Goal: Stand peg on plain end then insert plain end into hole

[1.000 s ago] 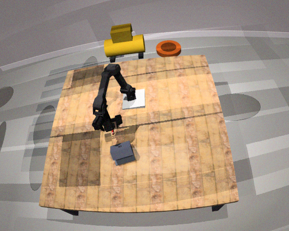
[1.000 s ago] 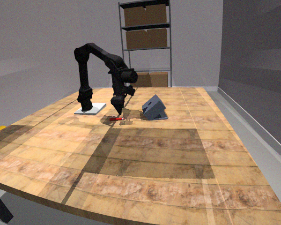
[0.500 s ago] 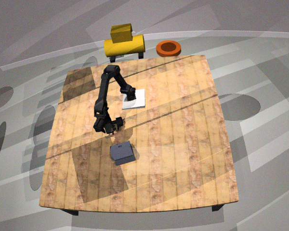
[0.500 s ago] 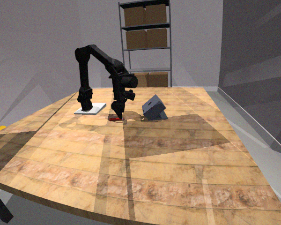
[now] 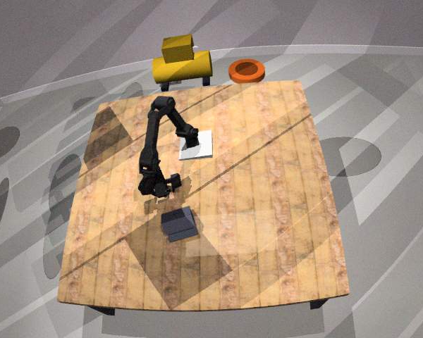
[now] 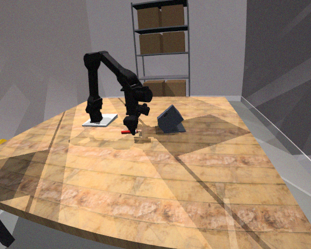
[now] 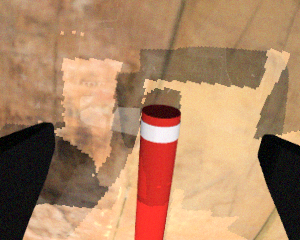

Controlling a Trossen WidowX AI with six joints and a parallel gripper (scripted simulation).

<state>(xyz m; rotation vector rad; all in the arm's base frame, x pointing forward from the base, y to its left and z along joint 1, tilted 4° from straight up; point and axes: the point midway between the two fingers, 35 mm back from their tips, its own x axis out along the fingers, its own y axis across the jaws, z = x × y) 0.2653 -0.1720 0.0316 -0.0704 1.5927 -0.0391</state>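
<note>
Now: gripper tip 1 cm past the red peg. Also, from my gripper tip: sloped blue-grey panel (17 cm ahead, 5 cm to the left, 4 cm above).
</note>
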